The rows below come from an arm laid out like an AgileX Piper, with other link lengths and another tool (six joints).
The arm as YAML. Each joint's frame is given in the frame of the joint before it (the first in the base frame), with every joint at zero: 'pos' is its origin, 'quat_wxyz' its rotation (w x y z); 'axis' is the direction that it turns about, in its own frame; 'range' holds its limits. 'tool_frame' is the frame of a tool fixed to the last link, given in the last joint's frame.
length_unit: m
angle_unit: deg
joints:
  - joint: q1
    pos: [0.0, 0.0, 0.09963]
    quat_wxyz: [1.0, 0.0, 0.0, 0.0]
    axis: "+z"
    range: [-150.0, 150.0]
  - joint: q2
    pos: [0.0, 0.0, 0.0]
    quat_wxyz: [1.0, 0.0, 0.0, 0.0]
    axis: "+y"
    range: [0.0, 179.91]
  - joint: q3
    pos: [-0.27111, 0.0, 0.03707]
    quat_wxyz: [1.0, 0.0, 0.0, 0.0]
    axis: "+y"
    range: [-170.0, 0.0]
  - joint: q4
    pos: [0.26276, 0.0, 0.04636]
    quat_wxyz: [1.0, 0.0, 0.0, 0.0]
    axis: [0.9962, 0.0, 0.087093]
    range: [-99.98, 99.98]
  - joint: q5
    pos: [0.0, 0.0, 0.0]
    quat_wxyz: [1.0, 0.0, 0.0, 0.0]
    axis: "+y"
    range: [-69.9, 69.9]
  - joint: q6
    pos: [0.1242, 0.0, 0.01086]
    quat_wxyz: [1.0, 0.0, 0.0, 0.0]
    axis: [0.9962, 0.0, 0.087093]
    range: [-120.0, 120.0]
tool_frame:
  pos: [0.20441, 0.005, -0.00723]
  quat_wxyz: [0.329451, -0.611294, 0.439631, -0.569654]
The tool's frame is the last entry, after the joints.
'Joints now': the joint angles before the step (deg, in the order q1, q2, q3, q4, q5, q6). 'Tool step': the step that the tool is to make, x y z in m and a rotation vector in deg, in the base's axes. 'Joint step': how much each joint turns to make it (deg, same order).
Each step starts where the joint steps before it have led.
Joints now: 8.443 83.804 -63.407 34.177 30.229 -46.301
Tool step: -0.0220 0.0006 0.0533 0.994 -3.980 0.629
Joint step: -0.048 -8.472 0.193 -2.381 3.925 3.120
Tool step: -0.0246 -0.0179 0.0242 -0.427 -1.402 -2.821
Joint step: -0.017 -7.621 1.955 -6.849 2.473 7.885
